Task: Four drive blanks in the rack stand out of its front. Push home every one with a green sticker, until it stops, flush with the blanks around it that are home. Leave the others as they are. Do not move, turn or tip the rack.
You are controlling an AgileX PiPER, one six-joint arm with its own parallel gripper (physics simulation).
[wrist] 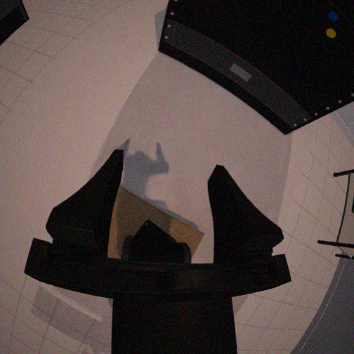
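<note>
The black rack [240, 72] stands at the top right of the wrist view, cut off by the frame's edge. Its grey lower panel carries a small light label. A blue sticker [333, 16] and a yellow sticker [331, 33] show on its dark front. No green sticker shows, and the outlines of the drive blanks are too dark to tell. My gripper [168, 166] is open and empty, with its fingers wide apart. It is below and to the left of the rack in the view, apart from it.
A brown board [172, 225] lies partly behind the gripper. A dark object [11, 19] shows at the top left corner. A black wire-like frame [336, 243] stands at the right edge. The gripper's shadow falls on the pale surface between the fingers.
</note>
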